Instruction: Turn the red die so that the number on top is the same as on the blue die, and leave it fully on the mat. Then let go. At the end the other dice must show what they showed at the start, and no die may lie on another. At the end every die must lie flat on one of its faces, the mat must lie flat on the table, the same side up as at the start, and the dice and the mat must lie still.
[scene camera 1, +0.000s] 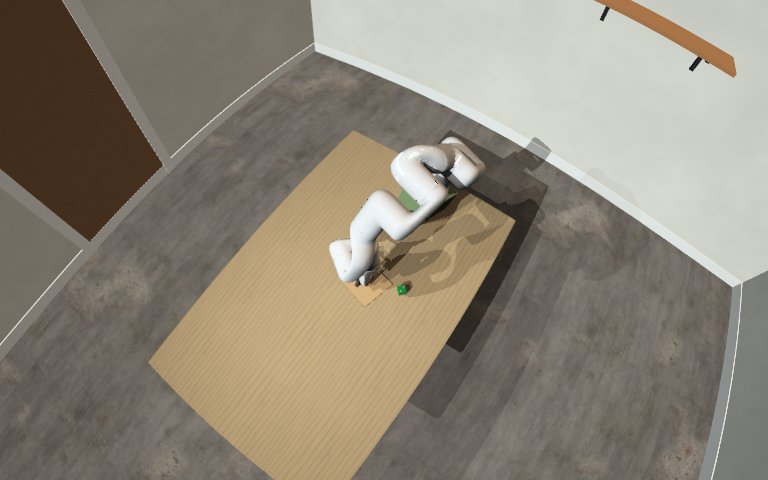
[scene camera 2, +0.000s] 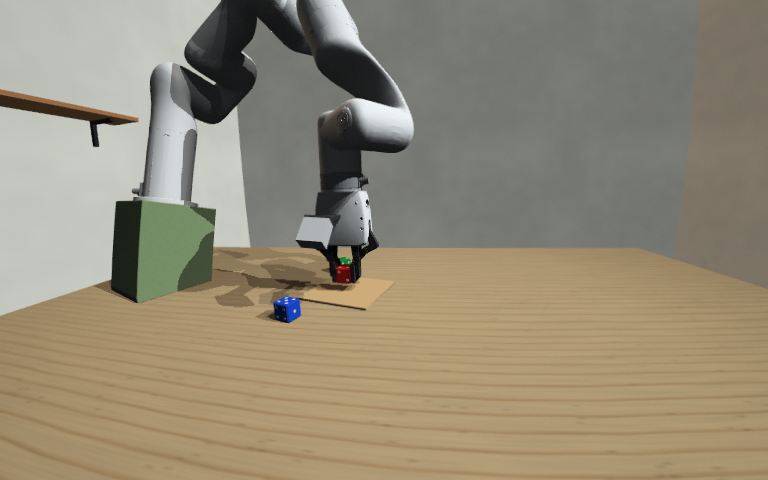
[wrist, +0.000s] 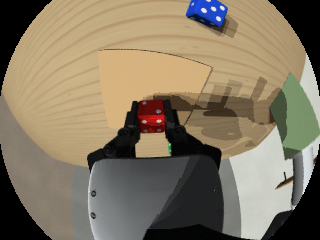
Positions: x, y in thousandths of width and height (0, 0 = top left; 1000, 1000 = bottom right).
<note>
I see my gripper (scene camera 2: 451, 584), a red die (wrist: 473, 490) and a tan mat (scene camera 2: 471, 616).
The tan mat is seen too in scene camera 1 (scene camera 1: 495, 591) and in the wrist view (wrist: 395, 315). My gripper shows as well in the wrist view (wrist: 473, 452).
</note>
